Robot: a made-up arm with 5 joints.
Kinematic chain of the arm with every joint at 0, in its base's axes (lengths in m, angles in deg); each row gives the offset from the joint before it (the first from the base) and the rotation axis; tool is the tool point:
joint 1: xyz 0 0 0.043 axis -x
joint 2: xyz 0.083 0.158 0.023 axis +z
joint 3: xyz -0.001 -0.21 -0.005 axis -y
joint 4: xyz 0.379 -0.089 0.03 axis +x
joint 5: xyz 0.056 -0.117 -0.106 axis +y
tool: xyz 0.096 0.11 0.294
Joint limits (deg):
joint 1: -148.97..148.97
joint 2: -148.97..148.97
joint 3: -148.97..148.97
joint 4: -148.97..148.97
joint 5: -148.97..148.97
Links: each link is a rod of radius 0.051 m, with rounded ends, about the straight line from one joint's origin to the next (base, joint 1, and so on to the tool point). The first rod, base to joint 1, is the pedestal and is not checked.
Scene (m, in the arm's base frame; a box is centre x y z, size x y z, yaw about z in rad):
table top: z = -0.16
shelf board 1: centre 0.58 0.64 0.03 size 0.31 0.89 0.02 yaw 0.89
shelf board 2: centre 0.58 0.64 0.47 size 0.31 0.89 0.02 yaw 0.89
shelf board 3: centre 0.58 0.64 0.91 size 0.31 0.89 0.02 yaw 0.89
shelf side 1: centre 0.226 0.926 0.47 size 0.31 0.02 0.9 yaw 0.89
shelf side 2: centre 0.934 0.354 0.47 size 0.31 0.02 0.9 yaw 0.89
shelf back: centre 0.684 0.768 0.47 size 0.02 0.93 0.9 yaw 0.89
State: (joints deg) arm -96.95 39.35 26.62 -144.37 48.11
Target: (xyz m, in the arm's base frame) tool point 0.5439 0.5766 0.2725
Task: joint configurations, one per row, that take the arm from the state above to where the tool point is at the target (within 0.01 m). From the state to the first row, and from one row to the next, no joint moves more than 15 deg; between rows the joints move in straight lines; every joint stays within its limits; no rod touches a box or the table.
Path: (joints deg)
1: -91.46 42.65 15.58 -142.70 35.49
2: -85.97 45.95 4.55 -141.03 22.87
3: -80.47 49.26 -6.49 -139.37 10.25
4: -74.98 52.56 -17.53 -137.70 -2.37
5: -69.49 55.86 -28.56 -136.03 -14.99
6: -65.02 57.37 -28.67 -139.10 -1.52
7: -60.54 58.89 -28.78 -142.16 11.94
8: -56.07 60.40 -28.88 -145.22 25.40

